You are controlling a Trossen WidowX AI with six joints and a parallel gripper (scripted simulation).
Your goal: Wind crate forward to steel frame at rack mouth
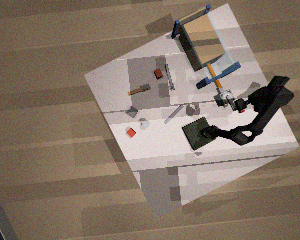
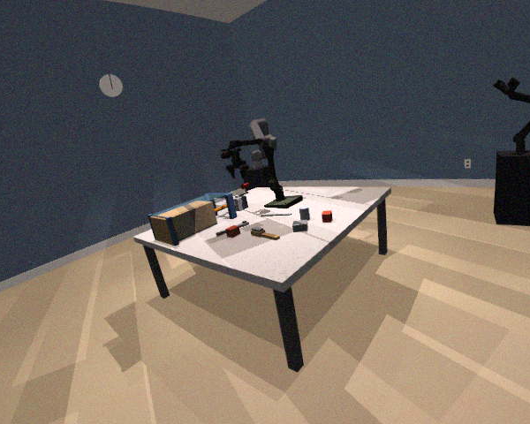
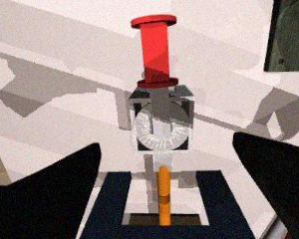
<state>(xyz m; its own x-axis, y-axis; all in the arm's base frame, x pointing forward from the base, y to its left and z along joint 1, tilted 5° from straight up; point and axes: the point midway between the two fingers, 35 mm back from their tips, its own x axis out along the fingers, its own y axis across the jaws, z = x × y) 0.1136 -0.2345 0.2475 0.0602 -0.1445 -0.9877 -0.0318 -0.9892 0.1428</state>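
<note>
Right now my gripper tip is 6 cm past the red knob and 8 cm above it. Round my gripper tip: winch handle (2 cm behind, 11 cm below); then blue frame (20 cm ahead, 1 cm to the right, 11 cm below); then grey winch (3 cm ahead, 1 cm to the right, 18 cm below).
</note>
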